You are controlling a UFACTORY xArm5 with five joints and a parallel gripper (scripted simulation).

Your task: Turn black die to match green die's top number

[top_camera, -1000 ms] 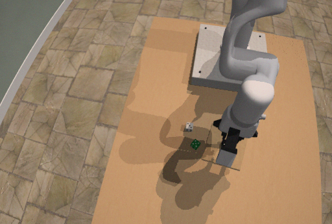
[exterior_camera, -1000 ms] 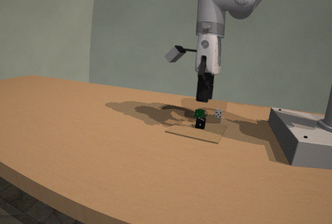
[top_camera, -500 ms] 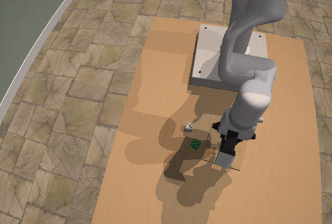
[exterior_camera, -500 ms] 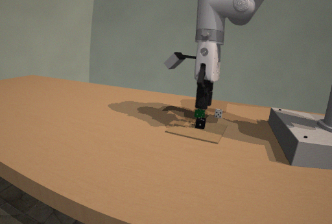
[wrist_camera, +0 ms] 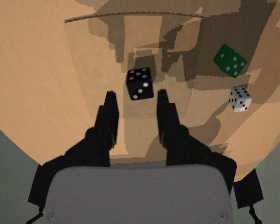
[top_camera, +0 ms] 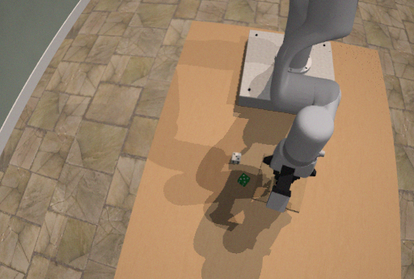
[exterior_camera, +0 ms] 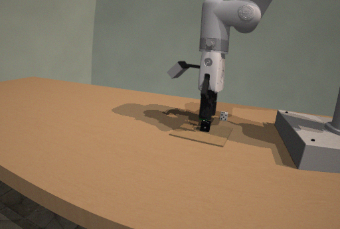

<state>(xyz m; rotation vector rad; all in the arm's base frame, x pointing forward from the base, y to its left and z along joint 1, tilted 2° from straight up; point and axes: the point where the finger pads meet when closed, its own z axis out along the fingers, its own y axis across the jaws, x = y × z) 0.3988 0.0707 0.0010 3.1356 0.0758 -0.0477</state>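
Now: hand 5 cm above the black die. Also, from my hand: tan mat 6 cm below; then green die 4 cm ahead, 10 cm to the right, 5 cm below; then white die 2 cm behind, 14 cm to the right, 5 cm below.
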